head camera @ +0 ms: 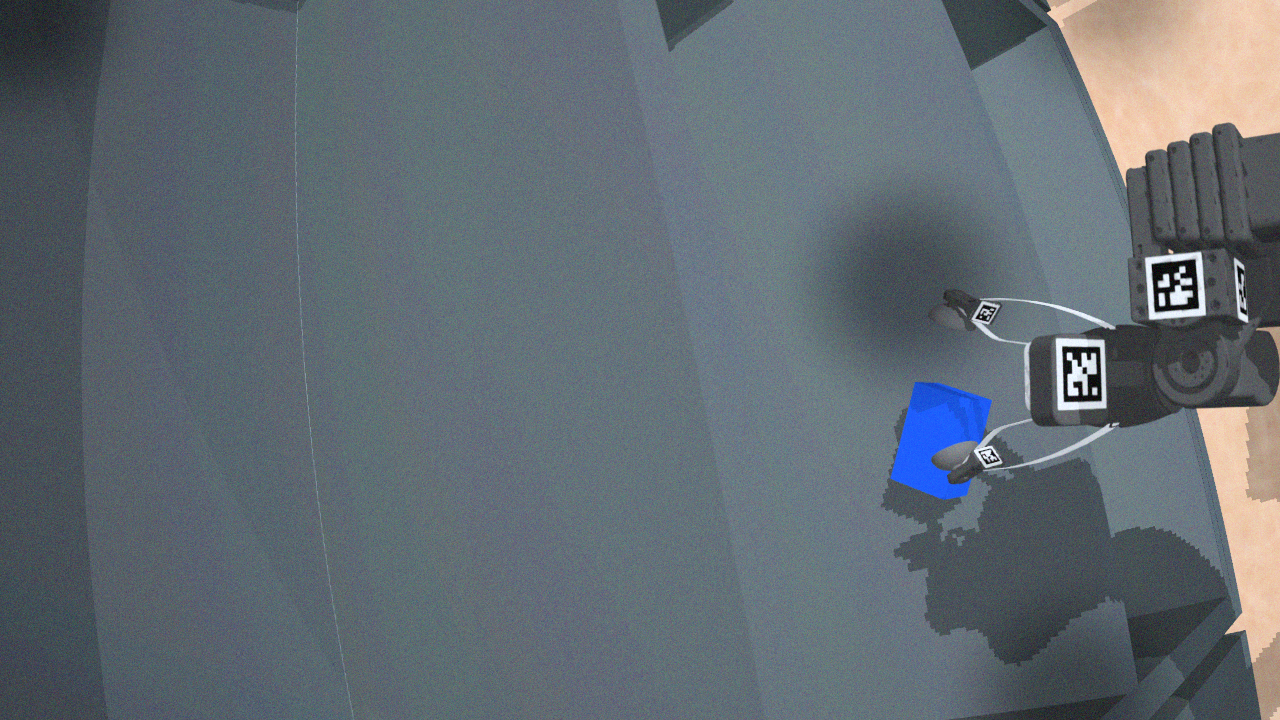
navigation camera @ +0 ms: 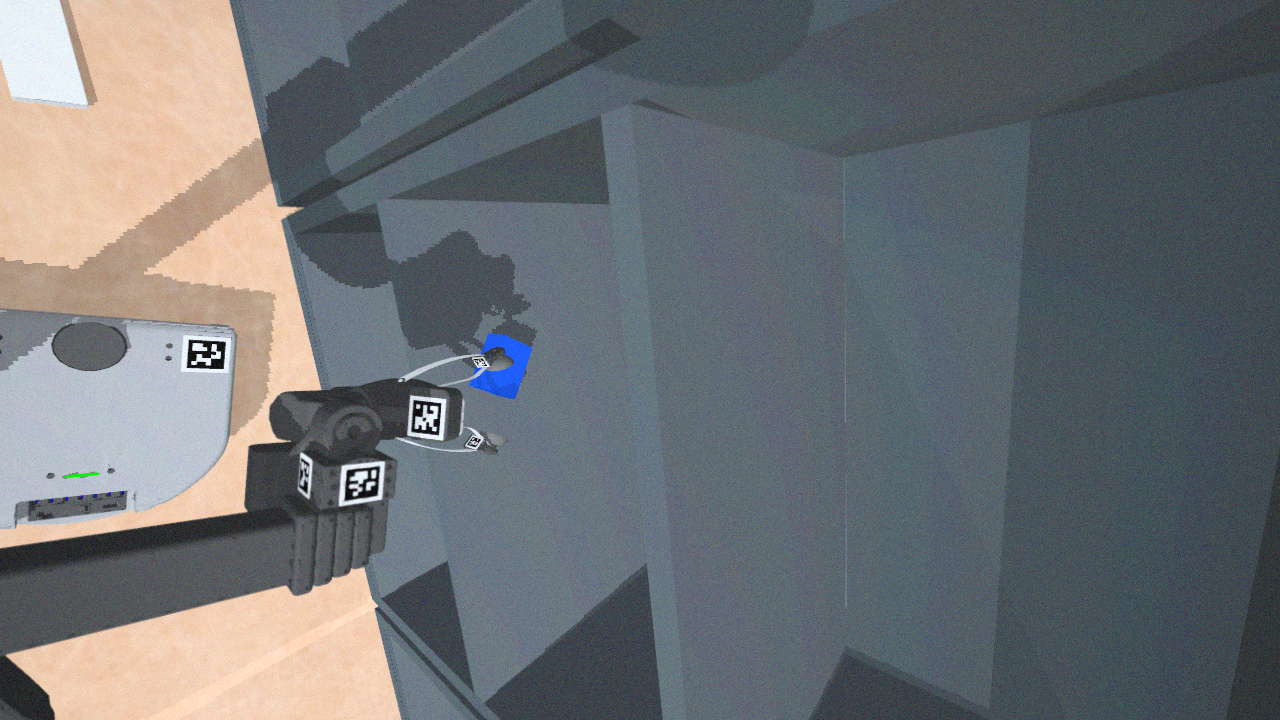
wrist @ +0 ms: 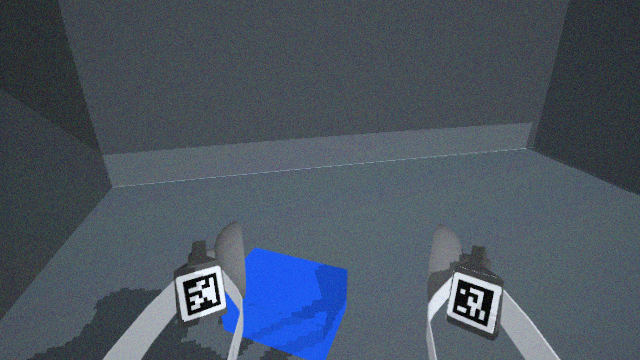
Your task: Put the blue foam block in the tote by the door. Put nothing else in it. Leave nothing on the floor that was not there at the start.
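Seen in the pictures: gripper, between the fingertips: (head camera: 938, 387) (navigation camera: 505, 400) (wrist: 336, 250); robot's base, origin of its link: (navigation camera: 91, 343).
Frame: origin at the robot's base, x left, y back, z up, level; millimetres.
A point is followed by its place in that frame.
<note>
The blue foam block (head camera: 926, 425) {x -451, y -8, z 579 mm} (navigation camera: 517, 377) {x -464, y -5, z 579 mm} (wrist: 287, 287) {x -440, y -17, z 579 mm} lies on a grey surface inside a grey shelf unit (navigation camera: 642, 358) {x -310, y -55, z 978 mm}. My gripper (head camera: 950, 385) {x -398, y 22, z 649 mm} (navigation camera: 496, 401) {x -398, y 22, z 649 mm} (wrist: 336, 250) {x -398, y 22, z 649 mm} is open, with nothing held between its fingers. In the wrist view the block shows low in the frame, left of the middle between the fingers, and the left finger covers its left edge. The right finger stands well apart from it. In the head view one finger overlaps the block's lower part; the height between them is unclear. The tote does not show.
Grey side walls (wrist: 600, 75) {x -822, y 472, z 700 mm} and a back wall (wrist: 320, 65) {x -793, y -11, z 713 mm} enclose the compartment in the wrist view. My grey base (navigation camera: 134, 411) {x -50, y 96, z 160 mm} stands on the tan floor (navigation camera: 152, 152) {x -55, y -348, z 0 mm} outside the unit. A white flat object (navigation camera: 40, 53) {x 76, y -449, z 26 mm} is at the navigation view's top left.
</note>
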